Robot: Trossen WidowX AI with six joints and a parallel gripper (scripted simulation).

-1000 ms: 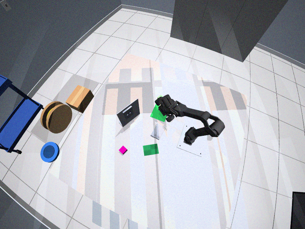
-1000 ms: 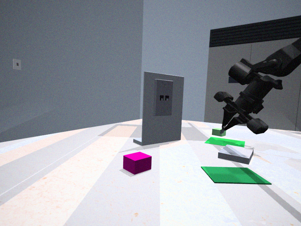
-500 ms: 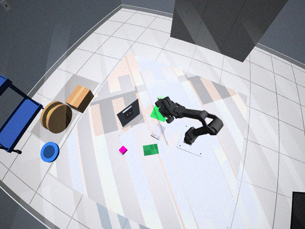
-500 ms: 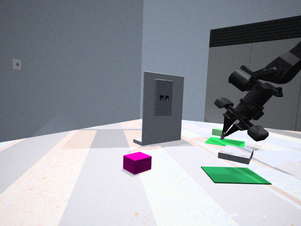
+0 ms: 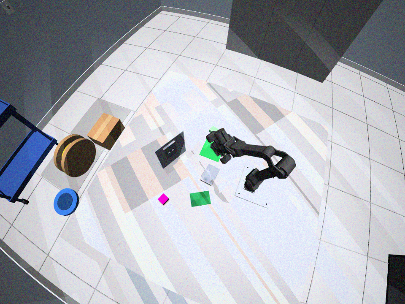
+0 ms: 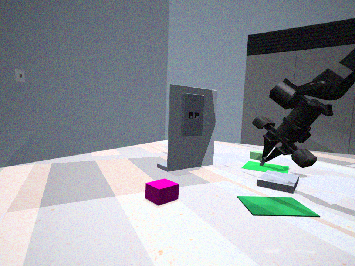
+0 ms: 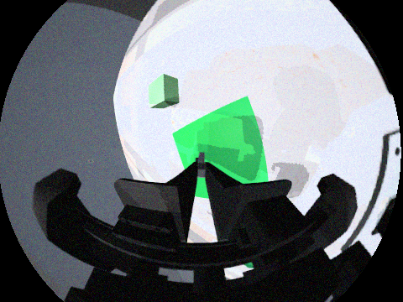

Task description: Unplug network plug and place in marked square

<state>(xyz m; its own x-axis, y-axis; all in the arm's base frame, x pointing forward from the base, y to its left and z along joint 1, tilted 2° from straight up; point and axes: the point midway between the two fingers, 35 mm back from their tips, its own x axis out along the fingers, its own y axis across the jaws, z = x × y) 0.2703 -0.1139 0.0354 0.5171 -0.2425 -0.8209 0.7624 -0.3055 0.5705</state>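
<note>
Now: the network plug right at my gripper tip. From my gripper tip the other things lie so: pale green block (11 cm to the right, 4 cm ahead, 1 cm below); grey upright panel (18 cm ahead, 16 cm to the left, 8 cm above); grey slab (15 cm to the left, 6 cm behind, 1 cm below).
</note>
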